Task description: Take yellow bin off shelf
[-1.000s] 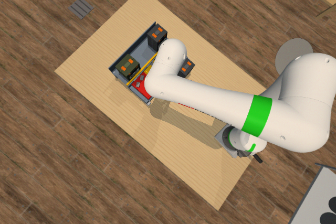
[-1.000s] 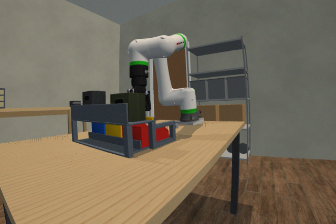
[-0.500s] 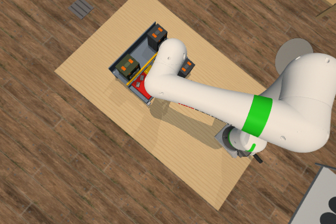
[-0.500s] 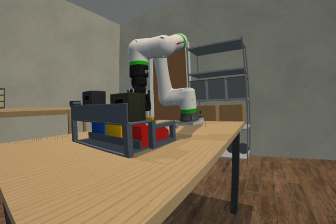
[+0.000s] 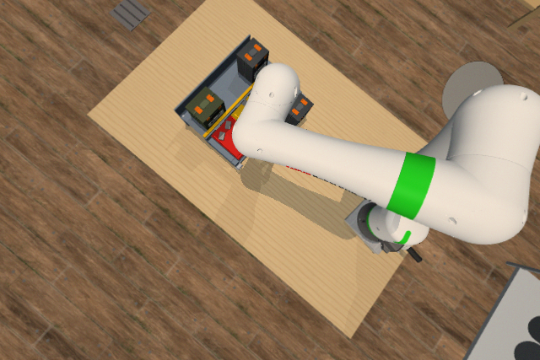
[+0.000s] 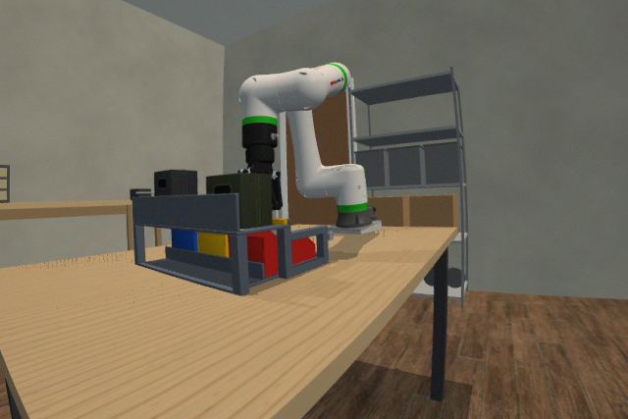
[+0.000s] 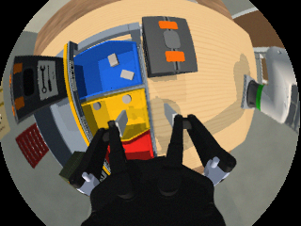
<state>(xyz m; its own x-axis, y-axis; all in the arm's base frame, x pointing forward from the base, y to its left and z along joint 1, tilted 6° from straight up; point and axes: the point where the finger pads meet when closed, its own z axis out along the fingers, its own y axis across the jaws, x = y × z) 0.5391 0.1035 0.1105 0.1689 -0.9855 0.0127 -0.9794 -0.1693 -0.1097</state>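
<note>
Now: hand 8 cm short of the yellow open bin, 3 cm above it and 1 cm to the right of it. Also, from my hand: red bin: 12 cm to the left, 6 cm ahead, 3 cm below; then blue bin: 10 cm to the right, 10 cm ahead, 3 cm below; then olive box: 16 cm ahead, 14 cm to the left, 7 cm above.
</note>
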